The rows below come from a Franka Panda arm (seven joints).
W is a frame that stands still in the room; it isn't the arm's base.
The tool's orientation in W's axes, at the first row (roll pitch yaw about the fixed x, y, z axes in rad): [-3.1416 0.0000 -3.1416]
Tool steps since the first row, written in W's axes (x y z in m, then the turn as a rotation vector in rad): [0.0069 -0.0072 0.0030 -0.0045 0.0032 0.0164]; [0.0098 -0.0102 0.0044 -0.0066 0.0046 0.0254]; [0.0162 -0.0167 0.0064 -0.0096 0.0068 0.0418]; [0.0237 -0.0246 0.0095 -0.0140 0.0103 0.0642]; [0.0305 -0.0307 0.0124 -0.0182 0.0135 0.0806]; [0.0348 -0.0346 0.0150 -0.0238 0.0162 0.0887]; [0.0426 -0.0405 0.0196 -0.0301 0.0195 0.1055]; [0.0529 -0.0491 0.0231 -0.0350 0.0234 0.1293]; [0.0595 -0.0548 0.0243 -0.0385 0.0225 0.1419]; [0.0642 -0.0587 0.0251 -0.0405 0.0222 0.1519]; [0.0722 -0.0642 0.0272 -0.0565 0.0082 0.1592]
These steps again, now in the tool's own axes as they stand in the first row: [-0.0069 -0.0072 -0.0030 0.0045 0.0032 -0.0164]; [-0.0098 -0.0102 -0.0044 0.0066 0.0046 -0.0254]; [-0.0162 -0.0167 -0.0064 0.0096 0.0068 -0.0418]; [-0.0237 -0.0246 -0.0095 0.0140 0.0103 -0.0642]; [-0.0305 -0.0307 -0.0124 0.0182 0.0135 -0.0806]; [-0.0348 -0.0346 -0.0150 0.0238 0.0162 -0.0887]; [-0.0426 -0.0405 -0.0196 0.0301 0.0195 -0.1055]; [-0.0529 -0.0491 -0.0231 0.0350 0.0234 -0.1293]; [-0.0595 -0.0548 -0.0243 0.0385 0.0225 -0.1419]; [-0.0642 -0.0587 -0.0251 0.0405 0.0222 -0.1519]; [-0.0722 -0.0642 -0.0272 0.0565 0.0082 -0.1592]
